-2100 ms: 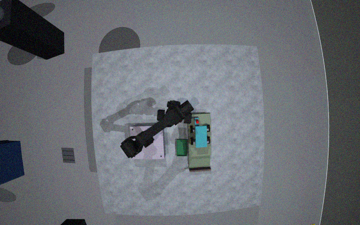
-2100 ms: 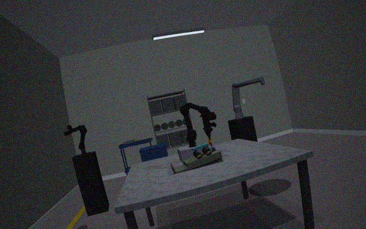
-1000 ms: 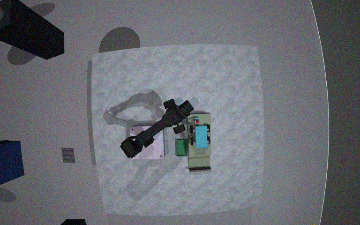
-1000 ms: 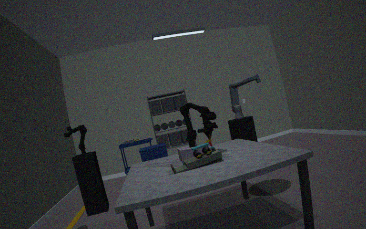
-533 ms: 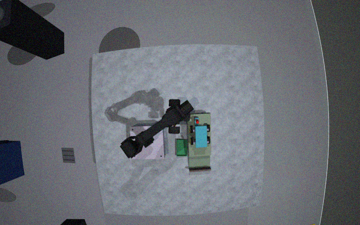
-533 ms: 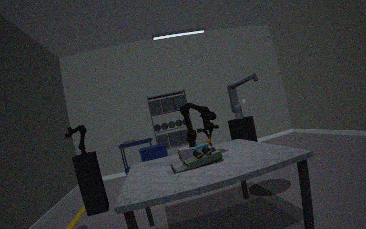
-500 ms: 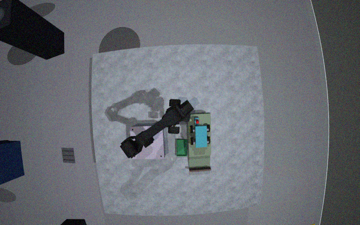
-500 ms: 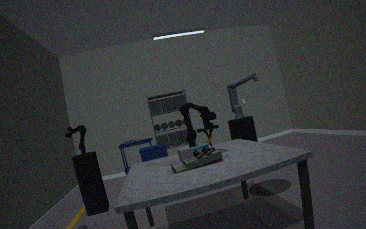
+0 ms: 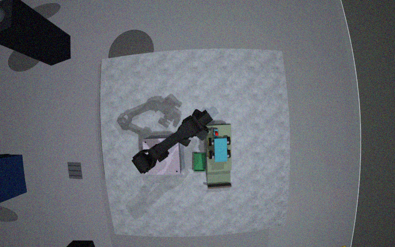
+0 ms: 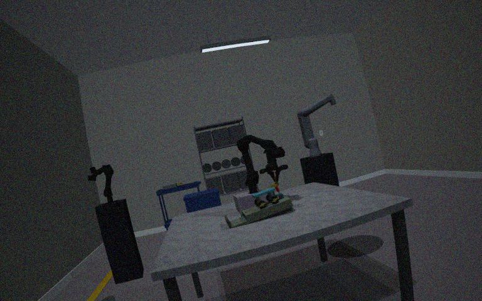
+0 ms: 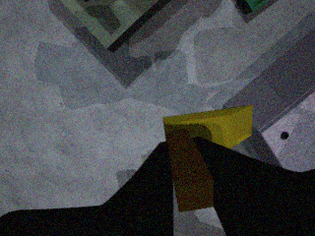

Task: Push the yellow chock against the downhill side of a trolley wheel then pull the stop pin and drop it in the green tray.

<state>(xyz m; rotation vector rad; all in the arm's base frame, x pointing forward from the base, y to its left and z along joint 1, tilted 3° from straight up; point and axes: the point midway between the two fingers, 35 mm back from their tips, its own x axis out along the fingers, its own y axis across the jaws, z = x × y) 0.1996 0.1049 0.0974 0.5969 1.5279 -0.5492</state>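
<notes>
The yellow chock is 20 mm behind my gripper tip, 10 mm to the right of it and 10 mm below it. Round my gripper tip: trolley (150 mm to the right, 140 mm ahead, 60 mm below); then green tray (220 mm to the right, 180 mm below, 10 mm ahead); then red-headed stop pin (130 mm ahead, 50 mm to the right, 50 mm below).
</notes>
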